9 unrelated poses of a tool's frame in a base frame.
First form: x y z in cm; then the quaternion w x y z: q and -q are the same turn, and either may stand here.
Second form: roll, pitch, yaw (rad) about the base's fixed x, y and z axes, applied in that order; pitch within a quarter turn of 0, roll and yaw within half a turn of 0; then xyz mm. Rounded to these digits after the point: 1 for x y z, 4 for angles.
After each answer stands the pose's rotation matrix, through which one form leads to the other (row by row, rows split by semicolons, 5 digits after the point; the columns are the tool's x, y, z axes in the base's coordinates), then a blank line. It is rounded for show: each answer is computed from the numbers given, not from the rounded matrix.
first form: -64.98, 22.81, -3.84, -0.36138, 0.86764, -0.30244, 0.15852
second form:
-2.3318, -0.0565, -0.6950, -649.8, 228.1, -38.4
0.76680 -0.41025 0.49367; -0.63939 -0.55587 0.53121; 0.05649 -0.72299 -0.68855

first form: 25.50, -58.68, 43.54, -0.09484, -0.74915, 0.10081, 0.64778
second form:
2.0531, 1.2579, -1.0970, 255.0, -586.8, 435.4
0.14044 -0.02817 -0.98969; -0.27391 -0.96169 -0.01149; -0.95145 0.27270 -0.14277

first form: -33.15, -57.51, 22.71, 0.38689, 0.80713, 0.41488, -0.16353
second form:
2.4947, 0.6249, 0.7339, -331.5, -575.1, 227.1
0.60227 0.79625 0.05705; 0.54318 -0.35639 -0.76022; -0.58500 0.48885 -0.64715

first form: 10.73, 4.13, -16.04, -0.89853, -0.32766, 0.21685, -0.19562
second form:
0.6300, -0.5444, 0.2473, 107.3, 41.3, -160.4
0.82942 -0.49364 -0.26150; 0.20943 0.70875 -0.67366; 0.51788 0.50398 0.69123

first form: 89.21, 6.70, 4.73, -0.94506, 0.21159, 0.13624, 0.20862
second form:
-0.3743, -0.3531, -0.3670, 892.1, 67.0, 47.3
0.87583 0.45197 -0.16923; -0.33667 0.82341 0.45678; 0.34580 -0.34309 0.87334

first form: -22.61, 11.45, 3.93, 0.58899, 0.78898, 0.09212, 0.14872
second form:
1.8380, -0.1265, 0.3290, -226.1, 114.5, 39.3
0.93879 -0.02983 0.34319; 0.32055 -0.28921 -0.90200; 0.12616 0.95680 -0.26195

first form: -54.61, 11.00, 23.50, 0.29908, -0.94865, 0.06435, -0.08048
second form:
-2.5209, -0.1145, -0.1722, -546.1, 110.0, 235.0
0.97876 -0.07395 0.19119; -0.17023 -0.81282 0.55708; 0.11420 -0.57780 -0.80815

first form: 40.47, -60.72, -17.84, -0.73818, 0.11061, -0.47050, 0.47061
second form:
-0.8497, 0.6317, -1.4287, 404.7, -607.2, -178.4
0.11430 0.59071 0.79875; -0.79888 0.53258 -0.27955; -0.59053 -0.60615 0.53278

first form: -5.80, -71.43, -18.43, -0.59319, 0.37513, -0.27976, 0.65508
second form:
-0.9651, -0.1603, -1.5858, -58.0, -714.3, -184.3
-0.01480 0.56729 0.82339; -0.98707 -0.13971 0.07852; 0.15958 -0.81158 0.56202

